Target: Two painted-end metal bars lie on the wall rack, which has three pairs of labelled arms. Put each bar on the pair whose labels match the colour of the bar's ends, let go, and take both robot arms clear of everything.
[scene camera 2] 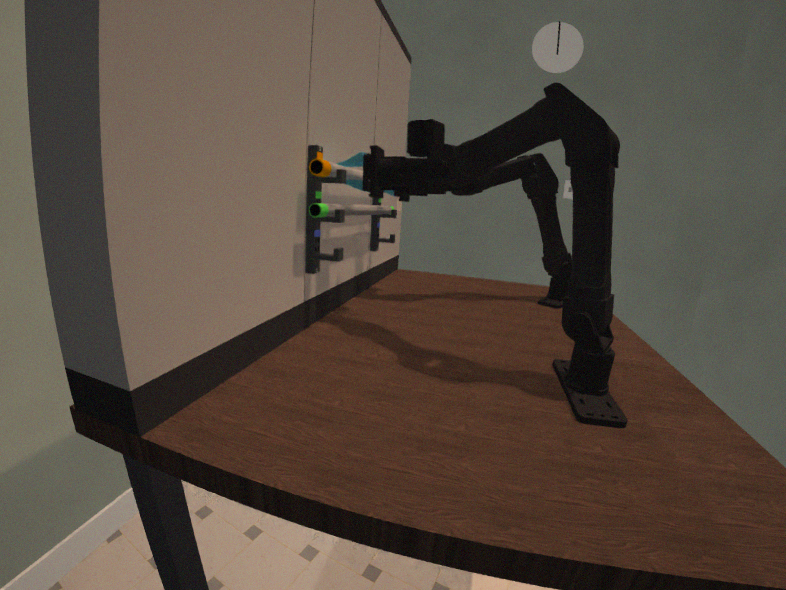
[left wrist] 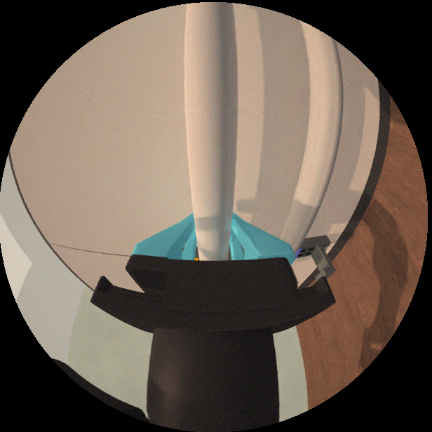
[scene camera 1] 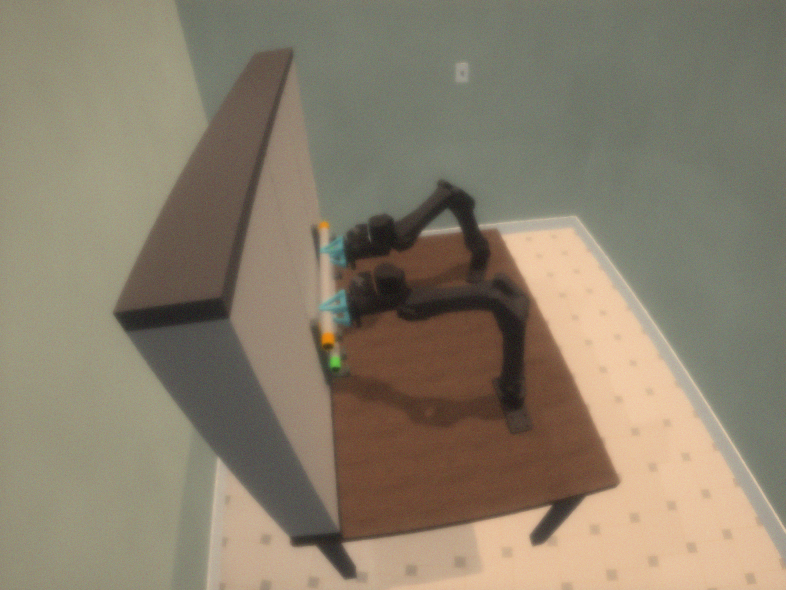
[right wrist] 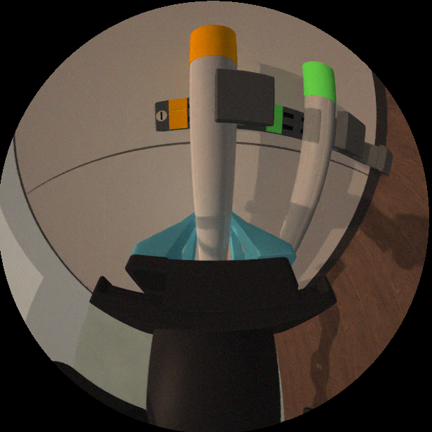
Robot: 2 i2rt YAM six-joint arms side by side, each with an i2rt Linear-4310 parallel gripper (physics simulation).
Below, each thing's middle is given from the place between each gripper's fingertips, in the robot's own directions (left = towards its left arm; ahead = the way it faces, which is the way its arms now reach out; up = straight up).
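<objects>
There is the green-ended bar point(scene camera 2: 316, 209), which, counted from my right hand, is 110 mm to the left, 30 mm behind and 80 mm below. As for the orange-ended bar point(scene camera 1: 325, 277), my right gripper is 100 mm to the right of it and 20 mm beyond it.
Counted from my left hand, the green-ended bar is 80 mm below, 130 mm to the right and 10 mm behind. My left gripper itself is 140 mm to the left of the orange-ended bar.
</objects>
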